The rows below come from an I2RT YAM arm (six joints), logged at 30 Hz.
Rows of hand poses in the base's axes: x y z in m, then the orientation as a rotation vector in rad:
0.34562 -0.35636 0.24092 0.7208 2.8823 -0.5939
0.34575 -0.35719 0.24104 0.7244 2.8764 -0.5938
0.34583 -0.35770 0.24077 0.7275 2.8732 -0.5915
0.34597 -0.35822 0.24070 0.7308 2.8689 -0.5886
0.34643 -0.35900 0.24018 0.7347 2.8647 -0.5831
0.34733 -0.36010 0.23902 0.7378 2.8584 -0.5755
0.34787 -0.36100 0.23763 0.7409 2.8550 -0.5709
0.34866 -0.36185 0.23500 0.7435 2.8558 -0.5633
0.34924 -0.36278 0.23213 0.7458 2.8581 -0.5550
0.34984 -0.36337 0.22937 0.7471 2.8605 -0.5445
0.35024 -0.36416 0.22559 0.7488 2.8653 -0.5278
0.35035 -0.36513 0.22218 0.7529 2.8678 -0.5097
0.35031 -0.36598 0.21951 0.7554 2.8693 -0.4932
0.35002 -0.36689 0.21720 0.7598 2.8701 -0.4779
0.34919 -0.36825 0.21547 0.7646 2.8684 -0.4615
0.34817 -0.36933 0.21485 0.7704 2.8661 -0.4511
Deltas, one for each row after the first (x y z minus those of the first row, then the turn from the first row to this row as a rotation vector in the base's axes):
0.00013 -0.00083 0.00012 -0.0017 -0.0051 -0.0023
0.00021 -0.00134 -0.00015 -0.0011 -0.0085 -0.0041
0.00035 -0.00186 -0.00022 -0.0006 -0.0130 -0.0060
0.00081 -0.00264 -0.00074 0.0015 -0.0183 -0.0082
0.00171 -0.00374 -0.00190 0.0040 -0.0263 -0.0096
0.00225 -0.00464 -0.00329 0.0059 -0.0306 -0.0113
0.00304 -0.00549 -0.00592 0.0108 -0.0322 -0.0125
0.00362 -0.00642 -0.00879 0.0167 -0.0326 -0.0135
0.00422 -0.00701 -0.01155 0.0239 -0.0337 -0.0137
0.00462 -0.00780 -0.01533 0.0355 -0.0345 -0.0138
0.00473 -0.00877 -0.01874 0.0475 -0.0375 -0.0154
0.00469 -0.00962 -0.02141 0.0580 -0.0411 -0.0160
0.00440 -0.01053 -0.02372 0.0678 -0.0446 -0.0179
0.00357 -0.01189 -0.02545 0.0775 -0.0506 -0.0201
0.00255 -0.01297 -0.02607 0.0835 -0.0552 -0.0233

